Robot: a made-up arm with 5 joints.
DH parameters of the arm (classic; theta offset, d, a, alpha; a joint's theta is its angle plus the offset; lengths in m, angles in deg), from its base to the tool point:
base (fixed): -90 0.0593 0.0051 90
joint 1: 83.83 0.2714 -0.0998 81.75
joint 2: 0 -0.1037 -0.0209 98.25
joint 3: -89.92 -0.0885 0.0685 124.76
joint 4: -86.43 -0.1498 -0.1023 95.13
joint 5: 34.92 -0.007 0.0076 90
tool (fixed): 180 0.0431 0 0
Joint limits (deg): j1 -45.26..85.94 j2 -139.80..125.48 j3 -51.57..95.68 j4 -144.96..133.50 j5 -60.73..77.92
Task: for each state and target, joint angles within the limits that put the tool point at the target. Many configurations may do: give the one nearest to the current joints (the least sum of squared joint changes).
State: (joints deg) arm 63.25 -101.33 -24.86 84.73 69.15
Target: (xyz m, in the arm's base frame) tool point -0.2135 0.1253 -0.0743
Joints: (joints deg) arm 32.48 -74.59 -51.53 90.04 77.92
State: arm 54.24 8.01 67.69 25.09 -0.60
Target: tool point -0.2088 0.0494 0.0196
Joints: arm 51.05 14.03 47.01 13.15 0.04
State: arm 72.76 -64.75 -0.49 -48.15 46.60
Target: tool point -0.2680 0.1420 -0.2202
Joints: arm 46.69 -63.30 -51.57 -70.02 12.10
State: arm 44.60 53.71 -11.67 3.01 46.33
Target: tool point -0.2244 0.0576 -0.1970
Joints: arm 62.89 52.00 -35.91 -36.10 38.12
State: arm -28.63 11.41 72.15 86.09 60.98
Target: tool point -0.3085 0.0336 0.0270
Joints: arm -27.35 25.11 52.70 111.22 61.22
